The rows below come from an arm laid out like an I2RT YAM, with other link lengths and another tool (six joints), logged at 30 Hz.
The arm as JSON. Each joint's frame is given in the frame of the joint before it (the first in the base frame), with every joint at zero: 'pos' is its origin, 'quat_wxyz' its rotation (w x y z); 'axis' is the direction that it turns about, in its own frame. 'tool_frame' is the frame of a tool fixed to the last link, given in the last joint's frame.
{
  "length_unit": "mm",
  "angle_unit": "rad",
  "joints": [
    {
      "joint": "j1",
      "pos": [
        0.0,
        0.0,
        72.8
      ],
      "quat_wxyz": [
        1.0,
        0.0,
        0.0,
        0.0
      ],
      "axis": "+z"
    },
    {
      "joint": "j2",
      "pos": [
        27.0,
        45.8,
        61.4
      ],
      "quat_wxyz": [
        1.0,
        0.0,
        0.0,
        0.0
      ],
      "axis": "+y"
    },
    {
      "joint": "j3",
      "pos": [
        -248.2,
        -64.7,
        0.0
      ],
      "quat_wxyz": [
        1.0,
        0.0,
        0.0,
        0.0
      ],
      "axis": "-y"
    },
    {
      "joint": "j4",
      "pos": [
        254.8,
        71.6,
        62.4
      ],
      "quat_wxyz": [
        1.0,
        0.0,
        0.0,
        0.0
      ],
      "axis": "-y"
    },
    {
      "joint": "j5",
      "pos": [
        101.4,
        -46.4,
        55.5
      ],
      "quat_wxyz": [
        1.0,
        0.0,
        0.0,
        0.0
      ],
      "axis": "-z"
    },
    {
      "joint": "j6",
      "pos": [
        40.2,
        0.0,
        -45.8
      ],
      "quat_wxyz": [
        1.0,
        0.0,
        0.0,
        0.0
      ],
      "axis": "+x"
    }
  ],
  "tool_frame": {
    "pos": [
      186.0,
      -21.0,
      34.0
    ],
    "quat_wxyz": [
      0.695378,
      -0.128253,
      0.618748,
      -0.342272
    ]
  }
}
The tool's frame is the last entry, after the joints.
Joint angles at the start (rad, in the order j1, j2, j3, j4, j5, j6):
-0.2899, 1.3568, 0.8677, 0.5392, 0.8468, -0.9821
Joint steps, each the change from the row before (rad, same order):
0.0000, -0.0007, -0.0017, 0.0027, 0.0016, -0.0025
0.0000, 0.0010, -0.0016, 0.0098, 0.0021, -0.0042
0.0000, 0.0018, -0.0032, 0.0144, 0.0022, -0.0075
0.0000, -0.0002, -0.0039, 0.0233, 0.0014, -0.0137
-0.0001, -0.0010, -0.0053, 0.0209, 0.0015, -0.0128
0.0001, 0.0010, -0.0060, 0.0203, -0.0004, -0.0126
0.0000, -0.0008, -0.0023, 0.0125, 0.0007, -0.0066
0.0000, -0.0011, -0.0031, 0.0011, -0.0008, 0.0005
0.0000, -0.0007, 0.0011, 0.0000, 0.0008, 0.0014
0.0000, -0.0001, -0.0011, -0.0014, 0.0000, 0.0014
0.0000, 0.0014, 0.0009, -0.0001, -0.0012, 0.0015
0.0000, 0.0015, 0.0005, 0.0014, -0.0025, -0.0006
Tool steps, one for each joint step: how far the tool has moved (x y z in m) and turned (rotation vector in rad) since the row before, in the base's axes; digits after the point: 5 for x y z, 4 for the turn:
-0.00055, -0.00004, 0.00010, -0.0015, 0.0006, -0.0017
-0.00062, -0.00006, 0.00118, -0.0037, -0.0031, -0.0023
-0.00064, 0.00001, 0.00113, -0.0057, -0.0022, -0.0025
-0.00134, 0.00050, 0.00390, -0.0112, -0.0064, -0.0021
-0.00153, 0.00046, 0.00292, -0.0099, -0.0043, -0.0024
-0.00064, 0.00062, 0.00151, -0.0090, -0.0013, -0.0004
-0.00101, 0.00034, 0.00228, -0.0058, -0.0046, -0.0012
-0.00018, 0.00018, -0.00077, 0.0004, 0.0004, 0.0008
-0.00038, -0.00006, 0.00088, 0.0002, -0.0030, -0.0007
0.00004, -0.00005, -0.00085, 0.0013, 0.0010, 0.0001
0.00052, 0.00001, -0.00016, 0.0006, -0.0007, 0.0013
0.00076, 0.00021, -0.00003, -0.0007, 0.0003, 0.0024

